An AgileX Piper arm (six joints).
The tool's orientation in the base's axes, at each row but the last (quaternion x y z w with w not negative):
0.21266, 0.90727, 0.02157, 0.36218
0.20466, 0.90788, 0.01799, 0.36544
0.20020, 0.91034, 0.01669, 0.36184
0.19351, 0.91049, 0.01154, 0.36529
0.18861, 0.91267, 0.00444, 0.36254
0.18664, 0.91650, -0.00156, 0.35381
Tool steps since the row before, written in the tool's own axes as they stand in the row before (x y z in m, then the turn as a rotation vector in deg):
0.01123, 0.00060, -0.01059, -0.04, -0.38, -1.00
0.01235, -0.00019, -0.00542, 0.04, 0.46, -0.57
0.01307, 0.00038, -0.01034, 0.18, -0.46, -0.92
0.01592, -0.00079, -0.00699, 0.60, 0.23, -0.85
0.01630, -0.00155, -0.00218, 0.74, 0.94, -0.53
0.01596, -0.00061, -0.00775, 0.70, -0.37, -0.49
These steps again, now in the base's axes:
-0.01410, 0.00627, 0.00064, -0.78, -0.25, 0.69
-0.01172, 0.00521, -0.00417, -0.24, 0.50, 0.47
-0.01535, 0.00646, -0.00083, -0.89, -0.25, 0.48
-0.01543, 0.00585, -0.00552, -0.89, 0.53, 0.26
-0.01283, 0.00451, -0.00938, -0.52, 1.20, 0.04
-0.01608, 0.00592, -0.00463, -0.92, -0.04, -0.13

